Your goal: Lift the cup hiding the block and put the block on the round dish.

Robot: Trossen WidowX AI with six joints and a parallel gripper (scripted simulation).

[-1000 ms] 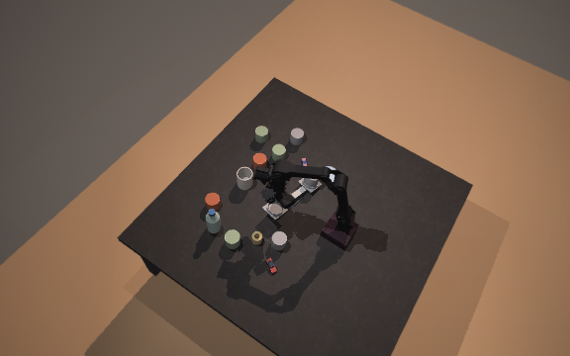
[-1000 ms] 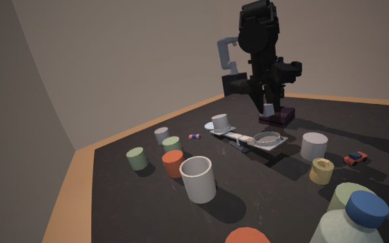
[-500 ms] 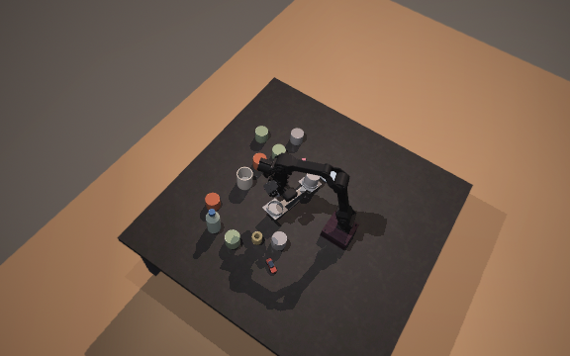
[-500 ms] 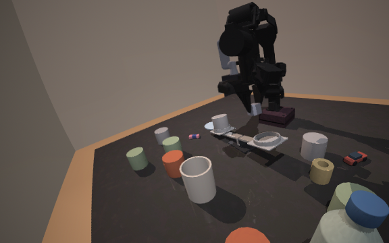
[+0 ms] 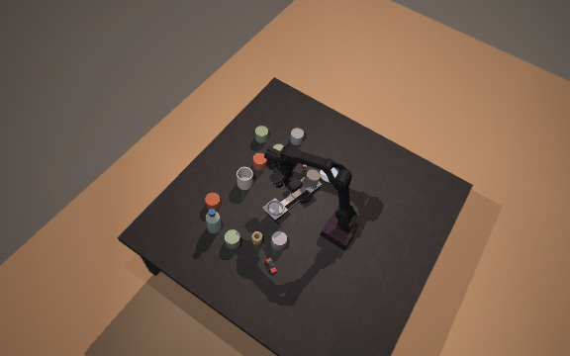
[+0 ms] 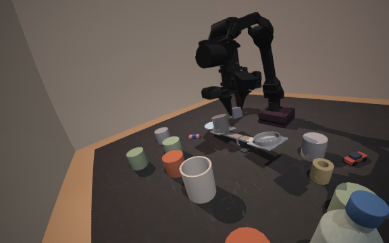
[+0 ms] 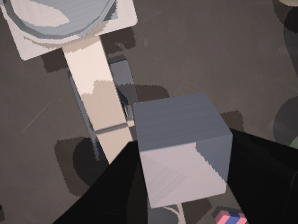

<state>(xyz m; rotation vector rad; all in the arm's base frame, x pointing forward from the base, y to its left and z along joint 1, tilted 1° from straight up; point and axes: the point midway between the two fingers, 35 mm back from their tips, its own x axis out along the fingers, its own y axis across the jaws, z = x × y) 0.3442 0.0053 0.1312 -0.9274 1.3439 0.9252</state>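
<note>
Right now my gripper tip is 14 cm past the pale round dish, 26 cm to the left of it and 15 cm above it. From my gripper tip the other things lie so: pink-and-blue piece (25 cm to the right, 15 cm below); then white mug (20 cm ahead, 2 cm to the left, 11 cm below); then yellow tape ring (1 cm behind, 26 cm to the left, 13 cm below).
</note>
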